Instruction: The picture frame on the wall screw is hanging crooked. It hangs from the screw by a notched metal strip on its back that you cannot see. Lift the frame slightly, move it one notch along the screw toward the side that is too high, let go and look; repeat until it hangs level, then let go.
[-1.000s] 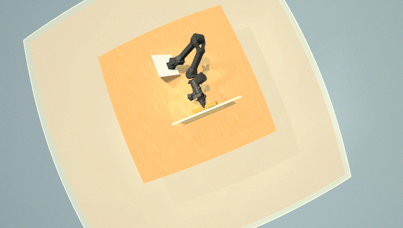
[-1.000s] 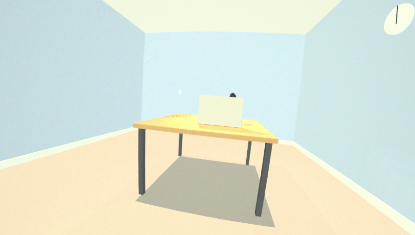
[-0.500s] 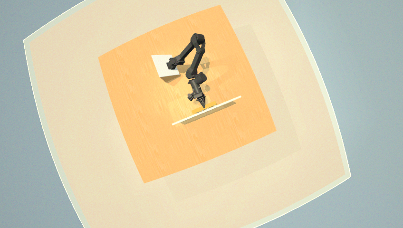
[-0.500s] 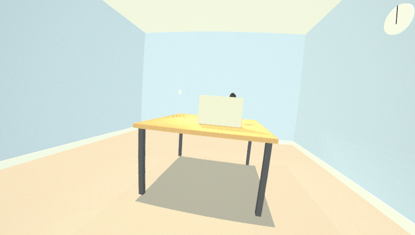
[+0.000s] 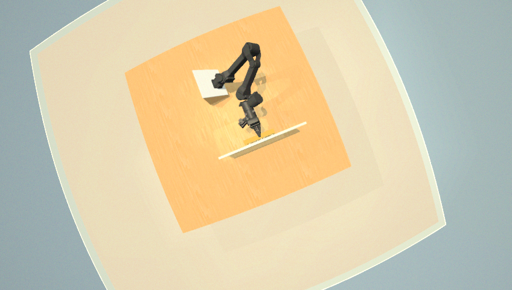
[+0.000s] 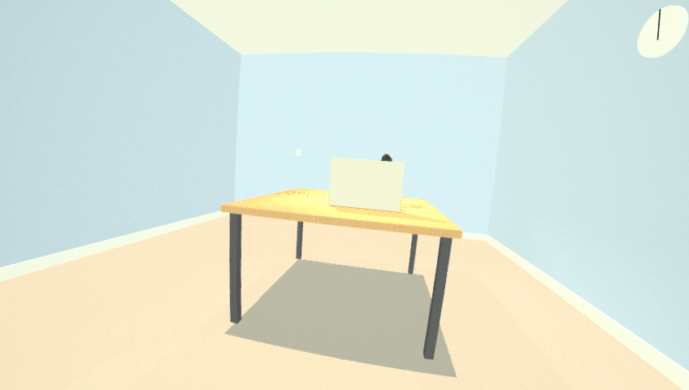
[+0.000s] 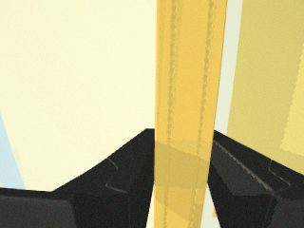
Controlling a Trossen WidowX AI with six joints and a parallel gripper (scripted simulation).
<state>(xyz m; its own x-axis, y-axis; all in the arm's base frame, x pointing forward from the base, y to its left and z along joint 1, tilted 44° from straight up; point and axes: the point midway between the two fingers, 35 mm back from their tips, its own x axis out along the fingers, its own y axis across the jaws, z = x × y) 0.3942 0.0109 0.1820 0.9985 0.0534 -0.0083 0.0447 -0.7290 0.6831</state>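
Now: the picture frame 5 cm below my gripper tip. From my gripper tip the other things lie so: white wall panel (7 cm below, 2 cm ahead).
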